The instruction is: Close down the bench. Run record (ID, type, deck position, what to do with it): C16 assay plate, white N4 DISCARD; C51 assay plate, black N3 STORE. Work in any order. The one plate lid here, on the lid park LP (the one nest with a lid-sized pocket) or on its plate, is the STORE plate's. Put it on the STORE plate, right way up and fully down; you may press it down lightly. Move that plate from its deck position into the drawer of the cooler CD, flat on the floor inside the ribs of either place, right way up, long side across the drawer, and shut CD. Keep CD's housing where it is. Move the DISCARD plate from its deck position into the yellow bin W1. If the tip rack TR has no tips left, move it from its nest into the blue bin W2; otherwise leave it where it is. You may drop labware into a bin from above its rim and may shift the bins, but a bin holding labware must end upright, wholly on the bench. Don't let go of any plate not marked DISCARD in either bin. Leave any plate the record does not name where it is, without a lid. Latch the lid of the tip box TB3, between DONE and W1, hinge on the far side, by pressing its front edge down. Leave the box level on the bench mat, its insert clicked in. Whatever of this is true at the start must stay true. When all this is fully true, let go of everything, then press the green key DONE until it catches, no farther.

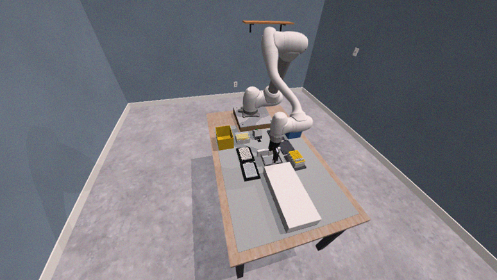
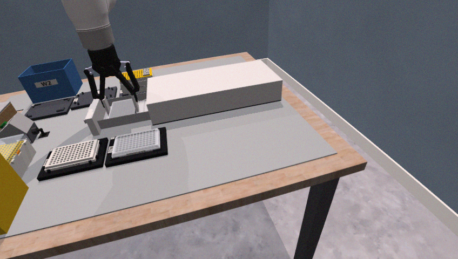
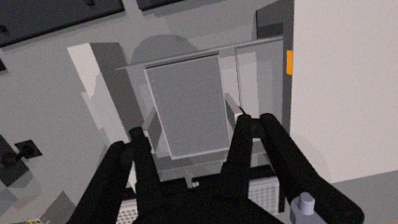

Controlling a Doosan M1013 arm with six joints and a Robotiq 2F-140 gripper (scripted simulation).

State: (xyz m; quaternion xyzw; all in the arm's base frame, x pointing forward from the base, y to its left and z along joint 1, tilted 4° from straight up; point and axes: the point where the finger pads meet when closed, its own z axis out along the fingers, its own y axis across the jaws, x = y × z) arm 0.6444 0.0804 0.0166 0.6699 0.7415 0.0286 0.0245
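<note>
Now: hand 10 mm above the grey plate lid. Round my hand: cooler drawer: 40 mm ahead, 20 mm below; white cooler CD: 170 mm ahead, 20 mm to the left, 10 mm below; black plate: 20 mm below.
</note>
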